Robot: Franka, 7 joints.
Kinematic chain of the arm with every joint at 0, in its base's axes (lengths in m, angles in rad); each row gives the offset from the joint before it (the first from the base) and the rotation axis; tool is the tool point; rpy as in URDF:
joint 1: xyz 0 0 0.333 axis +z
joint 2: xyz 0 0 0 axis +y
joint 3: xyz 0 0 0.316 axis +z
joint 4: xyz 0.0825 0 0 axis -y
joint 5: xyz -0.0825 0 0.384 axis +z
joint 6: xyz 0 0 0 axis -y
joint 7: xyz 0.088 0 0 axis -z
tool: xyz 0 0 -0.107 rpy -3.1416 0 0
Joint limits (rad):
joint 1: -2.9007..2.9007
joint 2: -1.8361..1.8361
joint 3: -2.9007..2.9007
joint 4: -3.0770..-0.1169
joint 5: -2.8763..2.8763
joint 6: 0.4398..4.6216
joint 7: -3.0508..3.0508
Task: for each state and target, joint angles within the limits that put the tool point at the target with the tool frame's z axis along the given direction. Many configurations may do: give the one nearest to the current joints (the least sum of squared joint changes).
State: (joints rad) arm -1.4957 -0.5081 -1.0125 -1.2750 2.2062 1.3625 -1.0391
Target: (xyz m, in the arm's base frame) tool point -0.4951 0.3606 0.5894 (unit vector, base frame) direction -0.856 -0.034 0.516
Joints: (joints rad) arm -2.0905 -0.3518 -1.5701 -1.8679 2.2873 2.2127 -1.0391
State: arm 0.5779 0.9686 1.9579 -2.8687 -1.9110 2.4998 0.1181
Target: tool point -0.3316 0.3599 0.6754 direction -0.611 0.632 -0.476
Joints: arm 0.6364 0.9895 2.1964 -2.0565 -1.4709 2.2383 0.1181
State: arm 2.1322 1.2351 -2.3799 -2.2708 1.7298 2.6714 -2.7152
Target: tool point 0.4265 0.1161 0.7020 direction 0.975 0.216 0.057
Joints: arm 2.0613 1.0278 -2.2511 -2.1209 2.1208 2.5730 -2.7152
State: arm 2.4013 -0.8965 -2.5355 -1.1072 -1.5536 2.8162 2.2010
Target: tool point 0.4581 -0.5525 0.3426 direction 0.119 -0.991 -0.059
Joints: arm 2.0801 -0.5562 -2.9007 -1.6289 -2.2742 2.3114 2.2010
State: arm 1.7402 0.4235 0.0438 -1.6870 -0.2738 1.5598 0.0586
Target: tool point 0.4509 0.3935 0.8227 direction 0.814 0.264 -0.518
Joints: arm 1.1798 0.0889 -0.4809 -1.2519 -0.4044 2.2698 0.0586
